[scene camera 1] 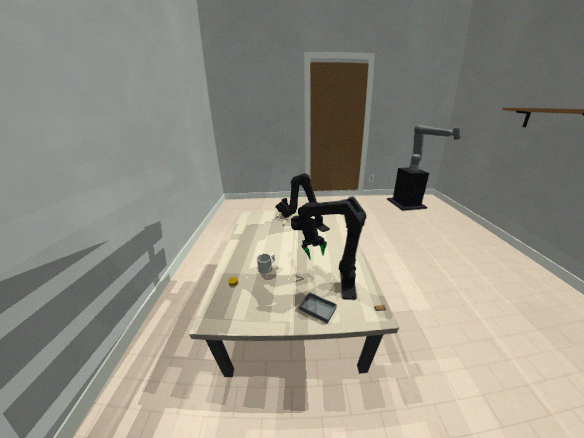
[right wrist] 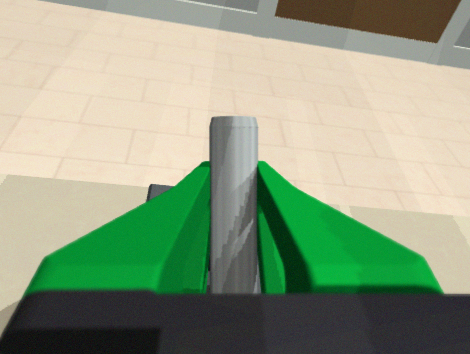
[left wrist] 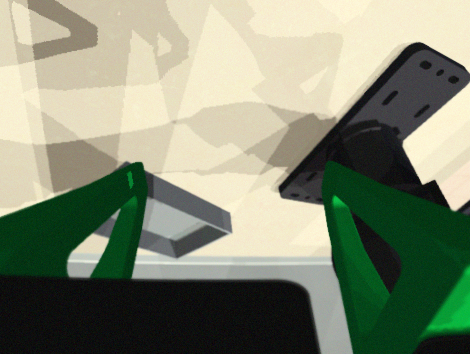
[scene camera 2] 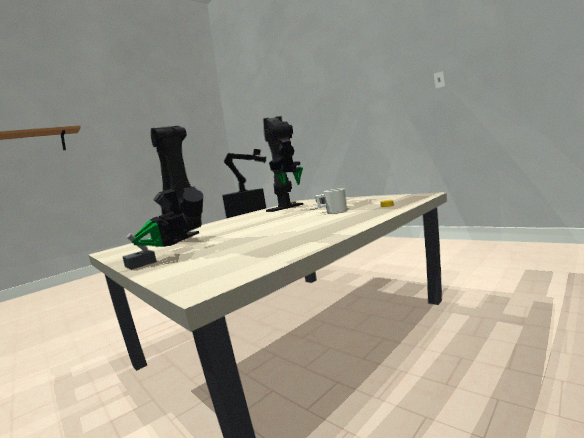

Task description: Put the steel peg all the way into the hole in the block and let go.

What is my right gripper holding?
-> A steel peg.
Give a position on a tray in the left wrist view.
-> At 176, 223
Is my left gripper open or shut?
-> Open.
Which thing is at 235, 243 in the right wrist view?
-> A steel peg.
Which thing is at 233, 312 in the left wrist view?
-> My left gripper.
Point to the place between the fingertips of my right gripper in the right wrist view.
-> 233, 176
